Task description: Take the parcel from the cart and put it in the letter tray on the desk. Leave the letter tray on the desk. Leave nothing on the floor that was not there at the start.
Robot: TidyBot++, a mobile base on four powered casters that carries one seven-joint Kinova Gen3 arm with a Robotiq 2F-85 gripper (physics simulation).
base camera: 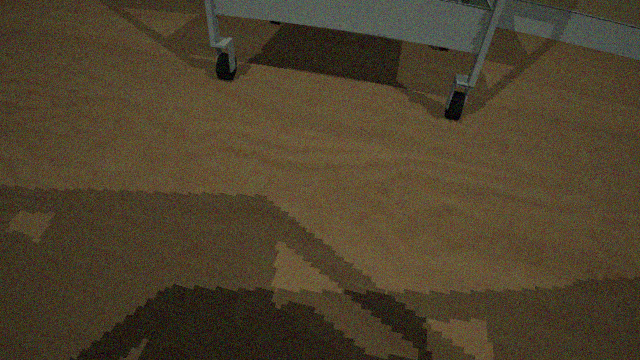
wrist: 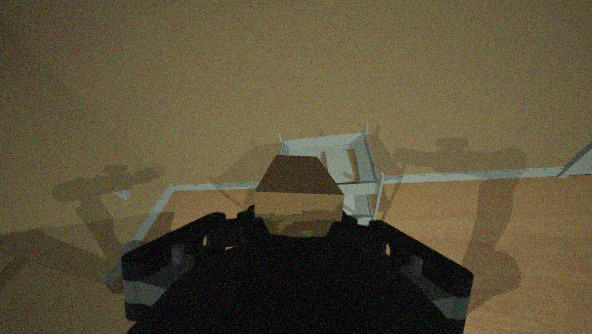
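Frame: origin at the arm's base, x ahead, y left, z up, level; metres.
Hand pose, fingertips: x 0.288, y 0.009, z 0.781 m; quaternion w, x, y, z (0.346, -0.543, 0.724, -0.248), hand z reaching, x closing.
Things, the pixels of their centre, and the offset from my fingertips.
- parcel, body centre: (wrist: 296, 194) 0.016 m ahead, 0.003 m right, 0.006 m up
- brown item, body centre: (wrist: 338, 164) 0.520 m ahead, 0.179 m right, 0.503 m down
The parcel (wrist: 299, 207), a brown box, is held between the fingers of my gripper (wrist: 296, 212) in the wrist view. My gripper is shut on it, and its fingertips are partly hidden by the dark gripper body. The cart (base camera: 345, 30) (wrist: 372, 155) is light grey; in the base camera its lower side and two casters show at the top. In the wrist view the cart stands beyond the parcel, which hides part of it. The parcel is apart from the cart. The letter tray and the desk cannot be made out in either view.
A flat white and brown item (wrist: 338, 166) lies in the cart's top tray. A light baseboard (wrist: 465, 175) runs along the wall behind the cart. A pale edge of something (wrist: 580, 161) shows at the far right. Shadows of the arm fall on wall and floor.
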